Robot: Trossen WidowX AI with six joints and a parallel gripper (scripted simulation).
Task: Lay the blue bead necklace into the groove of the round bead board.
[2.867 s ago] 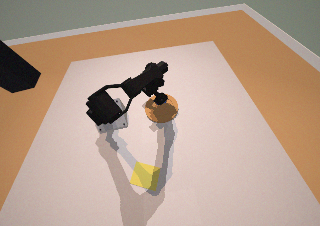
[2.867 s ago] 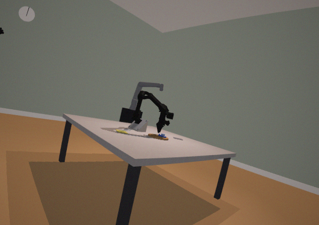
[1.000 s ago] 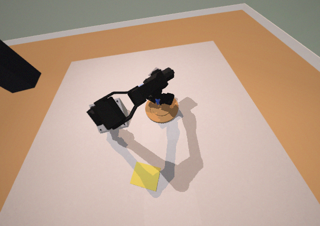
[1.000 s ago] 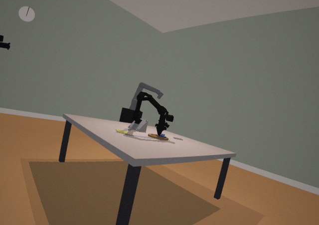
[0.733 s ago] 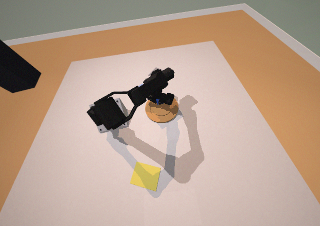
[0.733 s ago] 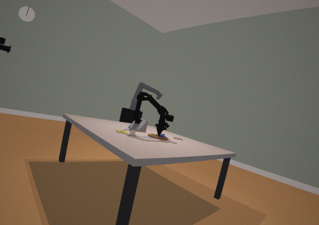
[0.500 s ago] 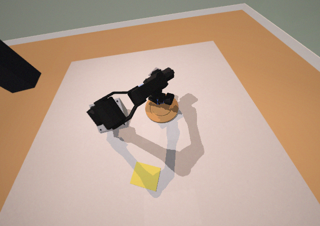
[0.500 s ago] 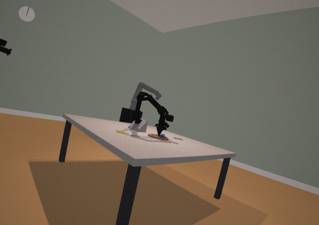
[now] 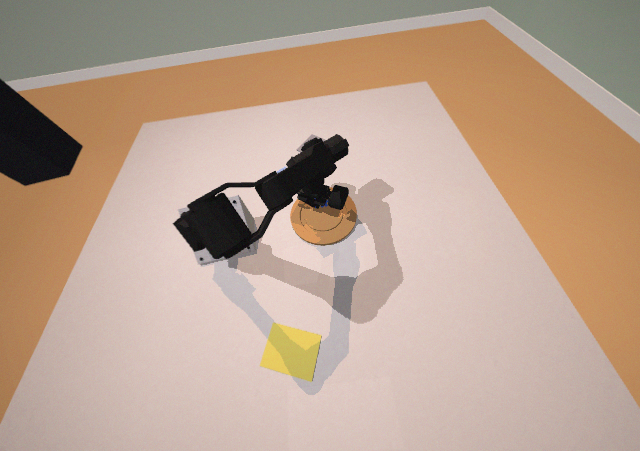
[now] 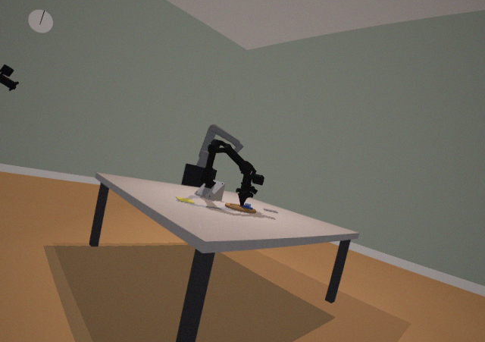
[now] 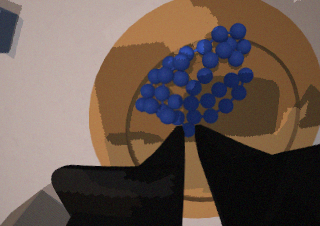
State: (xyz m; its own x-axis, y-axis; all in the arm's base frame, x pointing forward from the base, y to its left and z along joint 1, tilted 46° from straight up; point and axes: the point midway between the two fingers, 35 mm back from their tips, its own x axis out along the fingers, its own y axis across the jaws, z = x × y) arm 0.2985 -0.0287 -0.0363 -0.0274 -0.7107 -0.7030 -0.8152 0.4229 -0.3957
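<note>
Now: the round bead board 20 mm to the right of my gripper tip, 10 mm below it and 10 mm ahead of it. Also, from my gripper tip: yellow square patch 350 mm to the right, 150 mm behind, 20 mm below; flat grey tile 280 mm to the left, 50 mm ahead, 20 mm below; light blue cube 170 mm to the left, 70 mm behind, 10 mm below.
</note>
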